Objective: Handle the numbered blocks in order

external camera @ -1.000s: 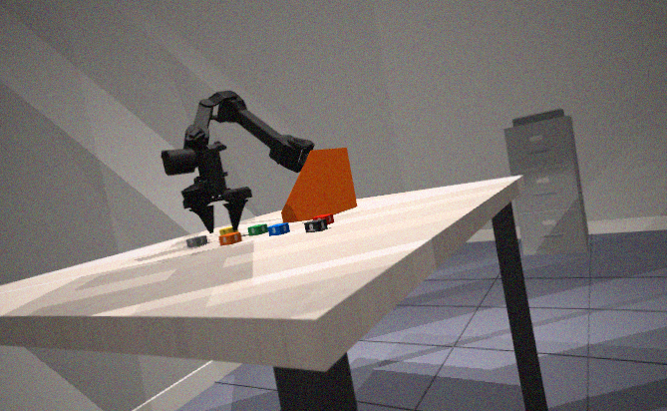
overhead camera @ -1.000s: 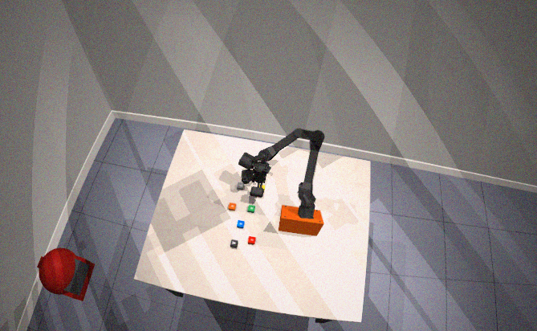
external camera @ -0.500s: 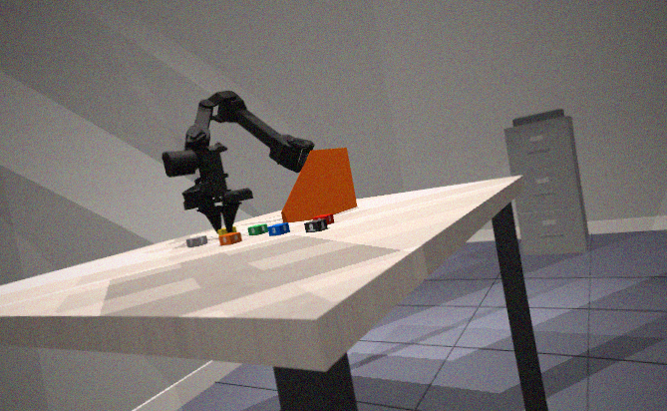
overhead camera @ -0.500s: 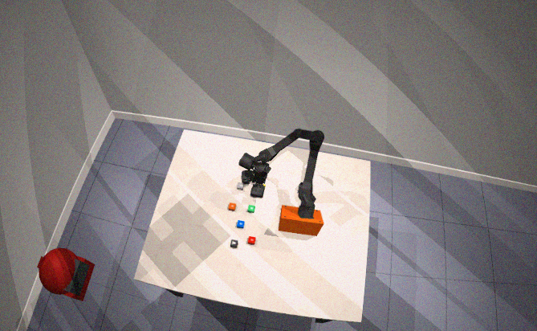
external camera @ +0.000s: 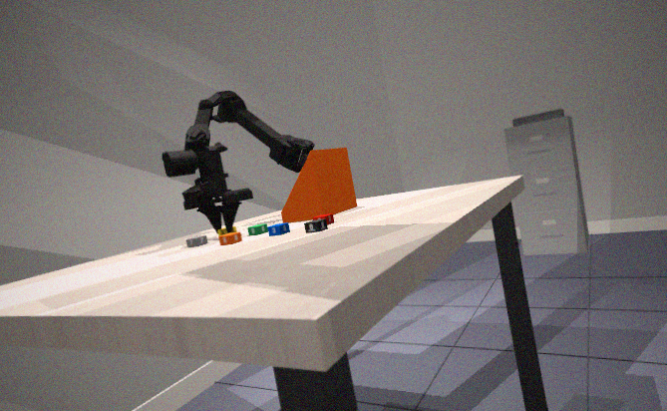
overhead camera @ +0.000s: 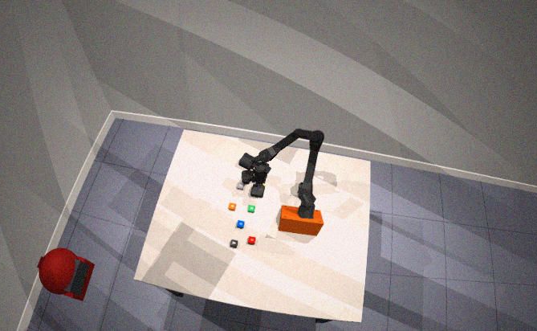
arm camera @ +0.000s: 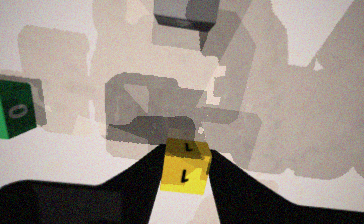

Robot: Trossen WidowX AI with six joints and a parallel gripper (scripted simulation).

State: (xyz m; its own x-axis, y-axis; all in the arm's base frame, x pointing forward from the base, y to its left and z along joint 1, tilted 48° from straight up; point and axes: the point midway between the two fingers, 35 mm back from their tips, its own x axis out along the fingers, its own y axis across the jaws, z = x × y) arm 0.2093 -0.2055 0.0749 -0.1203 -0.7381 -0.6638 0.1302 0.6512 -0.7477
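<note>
My gripper tip is now 1 cm past the yellow block. From my gripper tip the other things lie so: green block 12 cm to the left, 3 cm ahead; orange block 13 cm ahead, 12 cm to the left; grey block 10 cm ahead.
</note>
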